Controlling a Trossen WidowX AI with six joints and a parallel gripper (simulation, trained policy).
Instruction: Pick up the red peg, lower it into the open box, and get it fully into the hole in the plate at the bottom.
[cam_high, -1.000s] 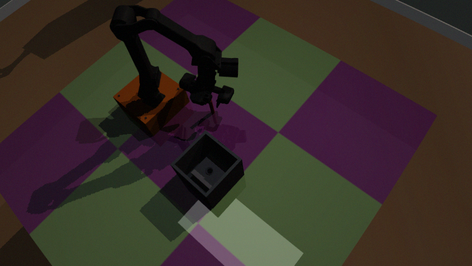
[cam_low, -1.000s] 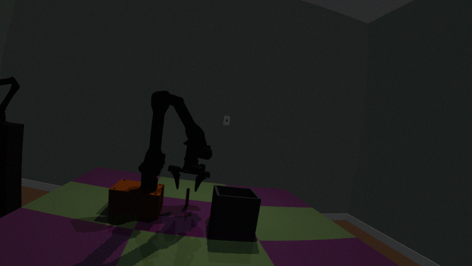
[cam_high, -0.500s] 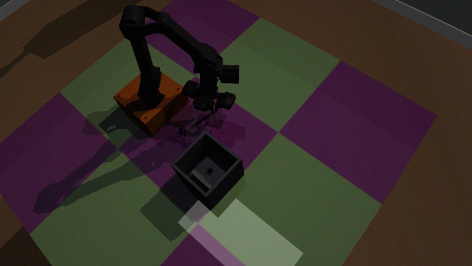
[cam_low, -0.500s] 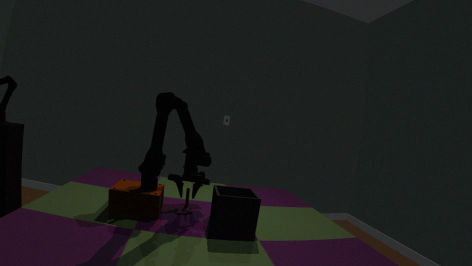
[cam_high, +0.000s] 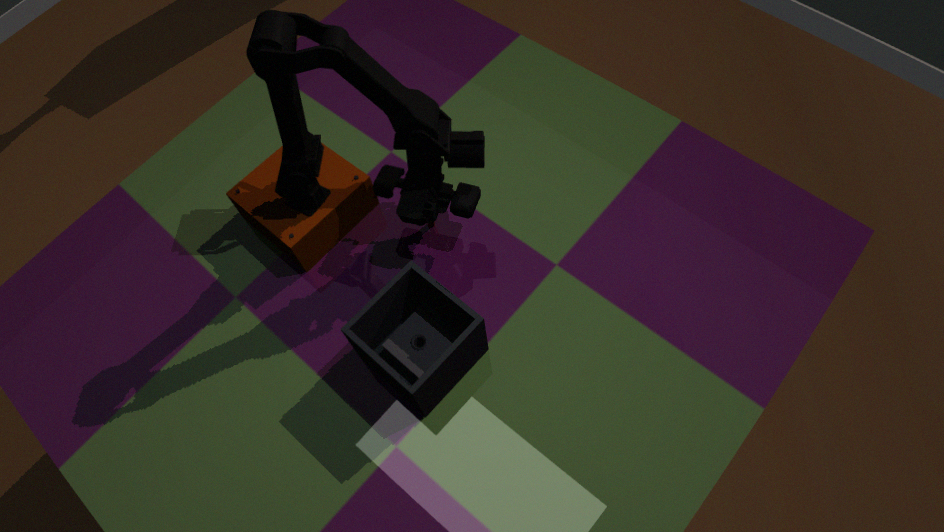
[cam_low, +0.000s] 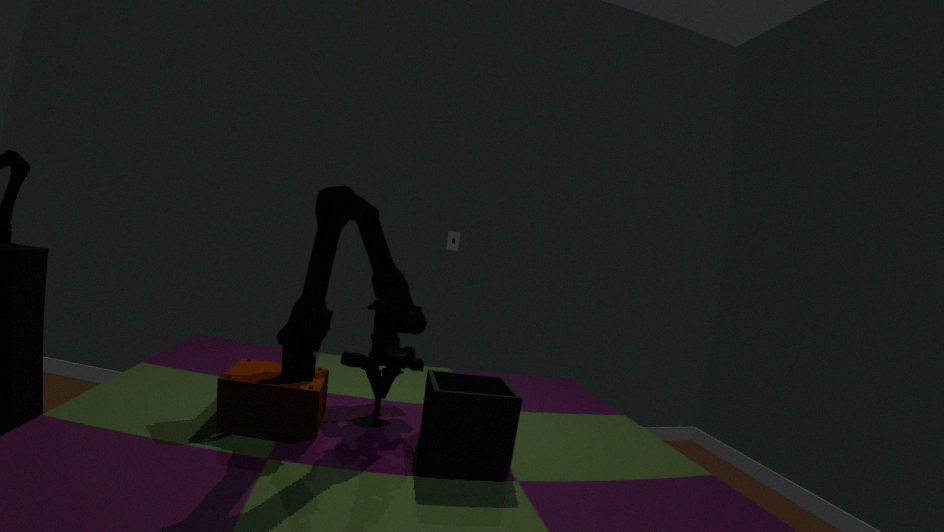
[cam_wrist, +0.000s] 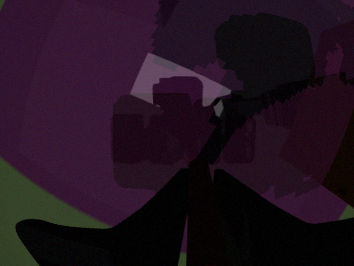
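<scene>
The grey plate is 130 mm ahead of my gripper tip, 220 mm to the right of it and 20 mm above it. Also, from my gripper tip: red peg: 10 mm to the left, 10 mm above.
</scene>
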